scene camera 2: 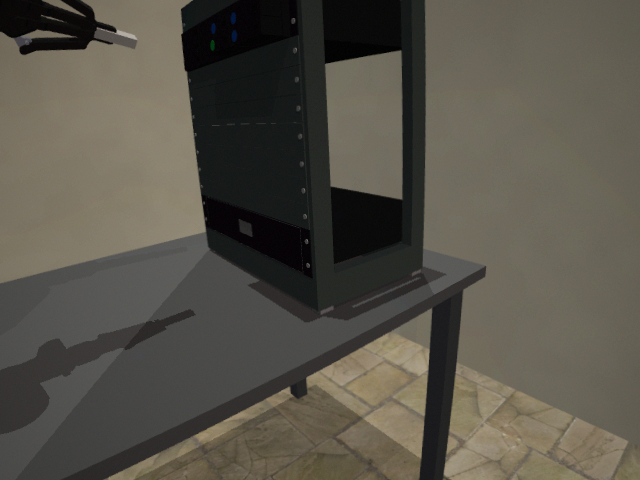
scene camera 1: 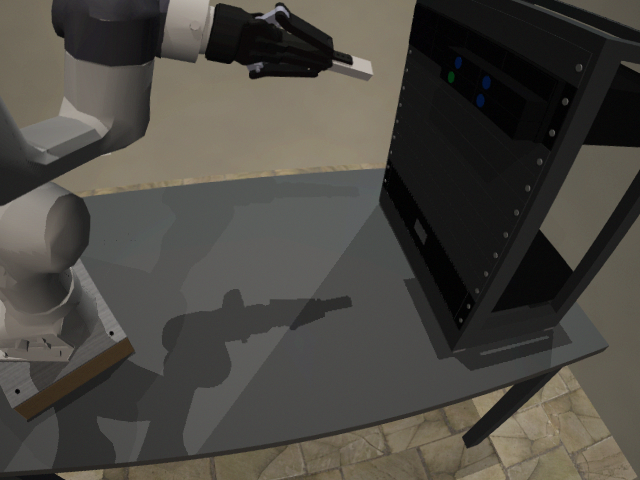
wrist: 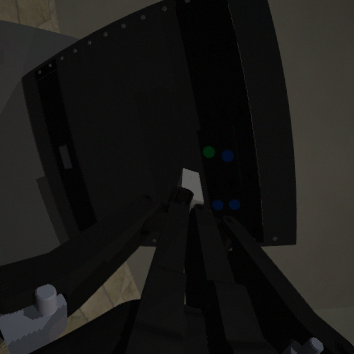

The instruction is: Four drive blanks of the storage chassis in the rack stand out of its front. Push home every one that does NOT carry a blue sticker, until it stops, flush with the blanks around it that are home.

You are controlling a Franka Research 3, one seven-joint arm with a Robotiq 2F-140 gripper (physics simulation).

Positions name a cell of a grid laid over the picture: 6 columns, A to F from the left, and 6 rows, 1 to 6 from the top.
In view: my gripper (scene camera 1: D1) and a rack (scene camera 1: E3).
The rack also shows in scene camera 2 (scene camera 2: C3) and in the wrist view (wrist: B2). My gripper is seen too in scene camera 2 (scene camera 2: B1) and in the wrist view (wrist: D4).
